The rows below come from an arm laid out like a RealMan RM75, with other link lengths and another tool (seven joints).
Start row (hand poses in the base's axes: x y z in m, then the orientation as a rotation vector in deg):
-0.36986, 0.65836, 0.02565, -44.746, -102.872, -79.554
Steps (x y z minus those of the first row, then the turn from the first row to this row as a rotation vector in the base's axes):
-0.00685, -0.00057, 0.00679, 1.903, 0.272, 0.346
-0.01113, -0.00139, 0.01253, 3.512, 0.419, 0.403
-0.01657, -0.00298, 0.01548, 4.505, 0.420, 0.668
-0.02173, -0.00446, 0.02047, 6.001, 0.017, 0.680
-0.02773, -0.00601, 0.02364, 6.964, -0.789, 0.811
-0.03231, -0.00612, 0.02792, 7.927, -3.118, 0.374
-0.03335, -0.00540, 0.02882, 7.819, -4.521, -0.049
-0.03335, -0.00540, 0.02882, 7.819, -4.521, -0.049
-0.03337, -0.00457, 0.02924, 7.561, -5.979, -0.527
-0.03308, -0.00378, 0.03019, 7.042, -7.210, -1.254
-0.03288, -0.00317, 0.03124, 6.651, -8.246, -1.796
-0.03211, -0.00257, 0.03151, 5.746, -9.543, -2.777
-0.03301, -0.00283, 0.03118, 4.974, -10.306, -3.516
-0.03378, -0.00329, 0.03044, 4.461, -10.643, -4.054
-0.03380, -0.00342, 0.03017, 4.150, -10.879, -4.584
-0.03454, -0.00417, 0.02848, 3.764, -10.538, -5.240
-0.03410, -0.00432, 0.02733, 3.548, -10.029, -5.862
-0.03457, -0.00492, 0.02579, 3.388, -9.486, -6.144
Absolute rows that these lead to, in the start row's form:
-0.37671, 0.65779, 0.03244, -43.559, -101.146, -80.665
-0.38099, 0.65697, 0.03818, -42.740, -99.702, -81.788
-0.38643, 0.65538, 0.04113, -41.956, -98.912, -82.379
-0.39159, 0.65390, 0.04612, -40.924, -97.952, -83.760
-0.39759, 0.65235, 0.04929, -39.823, -97.750, -84.904
-0.40217, 0.65224, 0.05357, -38.380, -98.558, -87.371
-0.40321, 0.65296, 0.05447, -38.021, -99.605, -88.450
-0.40321, 0.65296, 0.05447, -38.021, -99.605, -88.450
-0.40323, 0.65379, 0.05489, -37.755, -100.813, -89.489
-0.40294, 0.65458, 0.05584, -38.007, -102.043, -90.357
-0.40274, 0.65519, 0.05689, -38.123, -103.050, -91.075
-0.40197, 0.65579, 0.05716, -38.794, -104.629, -91.859
-0.40287, 0.65553, 0.05683, -39.484, -105.743, -92.242
-0.40364, 0.65507, 0.05609, -40.098, -106.351, -92.419
-0.40366, 0.65494, 0.05582, -40.658, -106.705, -92.684
-0.40440, 0.65419, 0.05413, -41.750, -106.675, -92.609
-0.40396, 0.65404, 0.05298, -42.817, -106.371, -92.535
-0.40443, 0.65344, 0.05144, -43.527, -106.054, -92.252

